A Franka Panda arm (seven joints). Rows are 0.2 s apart.
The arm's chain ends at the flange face. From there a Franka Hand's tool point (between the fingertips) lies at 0.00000 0.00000 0.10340 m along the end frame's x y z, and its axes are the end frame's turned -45 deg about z.
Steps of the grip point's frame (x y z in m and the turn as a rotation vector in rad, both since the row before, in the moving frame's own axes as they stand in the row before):
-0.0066 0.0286 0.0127 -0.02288 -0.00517 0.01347
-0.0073 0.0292 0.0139 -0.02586 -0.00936 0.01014
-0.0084 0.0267 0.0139 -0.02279 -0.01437 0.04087
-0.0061 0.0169 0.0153 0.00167 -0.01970 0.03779
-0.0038 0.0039 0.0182 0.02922 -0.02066 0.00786
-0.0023 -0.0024 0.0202 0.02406 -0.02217 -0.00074
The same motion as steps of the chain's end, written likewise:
0.0143 0.0228 0.0127 -0.01983 0.01252 0.01347
0.0143 0.0232 0.0139 -0.02490 0.01167 0.01014
0.0124 0.0221 0.0139 -0.02628 0.00595 0.04087
0.0092 0.0150 0.0153 -0.01275 -0.01511 0.03779
0.0037 0.0061 0.0183 0.00605 -0.03527 0.00786
0.0001 0.0001 0.0203 0.00134 -0.03269 -0.00074

